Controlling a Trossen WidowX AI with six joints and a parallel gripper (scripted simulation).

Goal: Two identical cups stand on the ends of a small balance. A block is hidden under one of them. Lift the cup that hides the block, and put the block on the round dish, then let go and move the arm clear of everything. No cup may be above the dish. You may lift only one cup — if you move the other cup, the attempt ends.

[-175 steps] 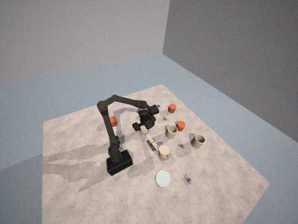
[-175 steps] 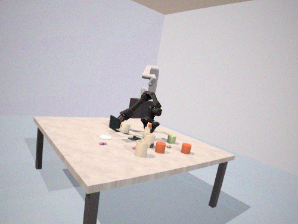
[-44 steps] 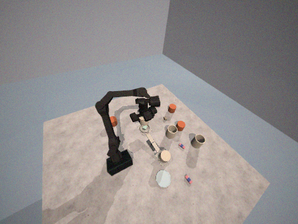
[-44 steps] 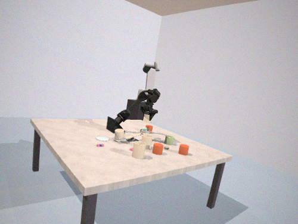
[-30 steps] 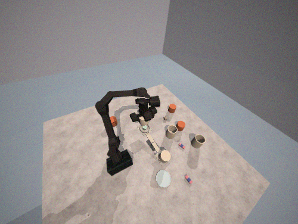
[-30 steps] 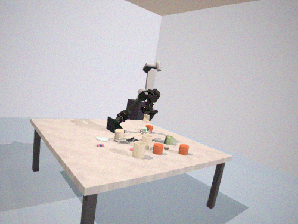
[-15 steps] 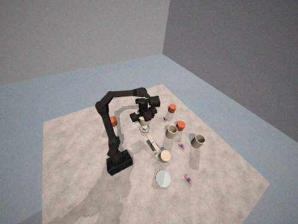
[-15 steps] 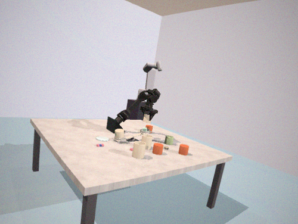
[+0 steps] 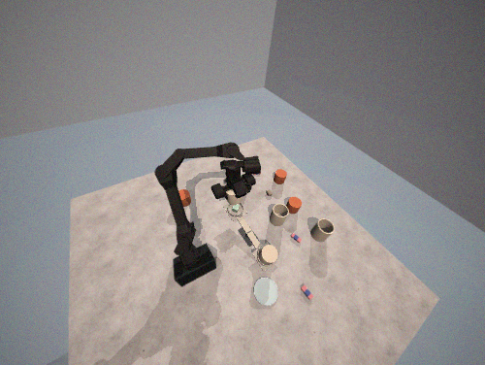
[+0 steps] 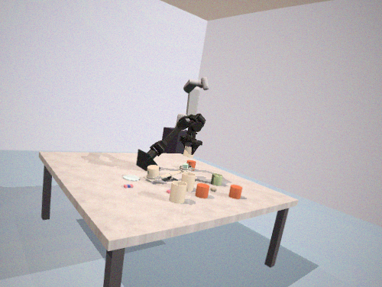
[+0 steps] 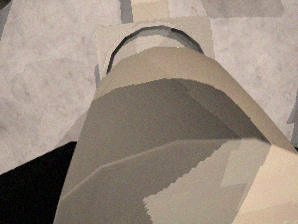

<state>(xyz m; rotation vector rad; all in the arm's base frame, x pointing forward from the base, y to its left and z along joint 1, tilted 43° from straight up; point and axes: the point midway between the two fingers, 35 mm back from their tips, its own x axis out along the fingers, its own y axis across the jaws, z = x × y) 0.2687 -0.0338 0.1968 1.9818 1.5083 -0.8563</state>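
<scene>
The green block is 10 mm to the right of my gripper tip and 80 mm below it. Also, from my gripper tip: green cup (150 mm ahead, 130 mm to the left, 130 mm below); then beige cup (20 mm to the left, 10 mm above); then balance (140 mm to the right, 130 mm below).
</scene>
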